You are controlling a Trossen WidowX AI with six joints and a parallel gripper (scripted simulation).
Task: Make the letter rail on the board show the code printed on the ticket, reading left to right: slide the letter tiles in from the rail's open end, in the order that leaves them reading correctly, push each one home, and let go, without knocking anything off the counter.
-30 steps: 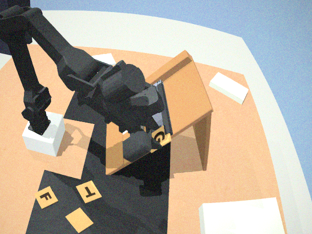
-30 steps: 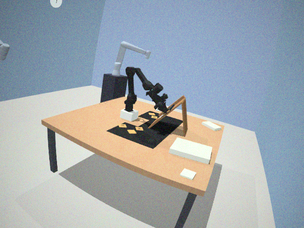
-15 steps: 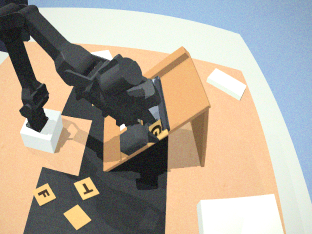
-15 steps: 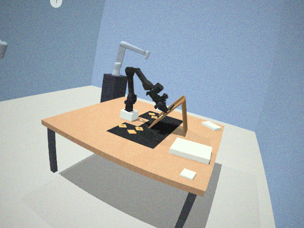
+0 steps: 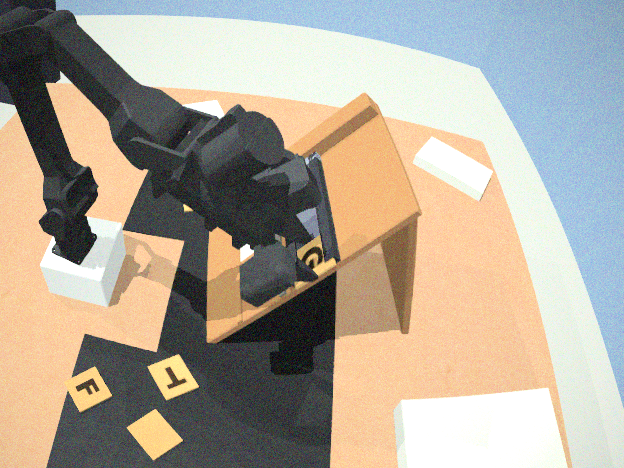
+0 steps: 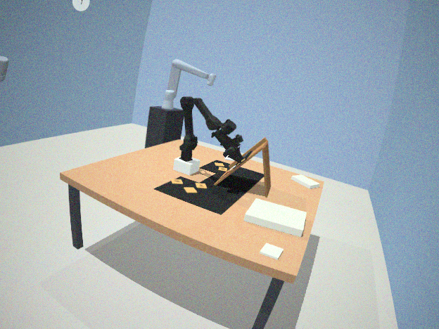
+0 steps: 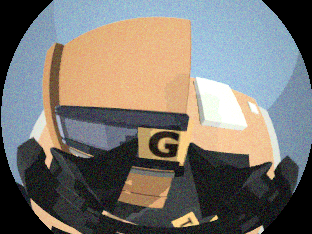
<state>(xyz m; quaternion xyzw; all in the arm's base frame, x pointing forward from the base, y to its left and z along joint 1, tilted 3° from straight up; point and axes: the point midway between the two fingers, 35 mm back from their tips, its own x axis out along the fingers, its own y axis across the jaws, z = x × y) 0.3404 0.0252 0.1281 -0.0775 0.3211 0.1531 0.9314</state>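
Now: the white ticket 9 cm behind my gripper tip, 10 cm to the left of it and 7 cm below it. Round my gripper tip: black mat (17 cm behind, 1 cm to the left, 17 cm below); then large white slab (33 cm ahead, 15 cm to the right, 15 cm below); then g tile (right at my gripper tip).
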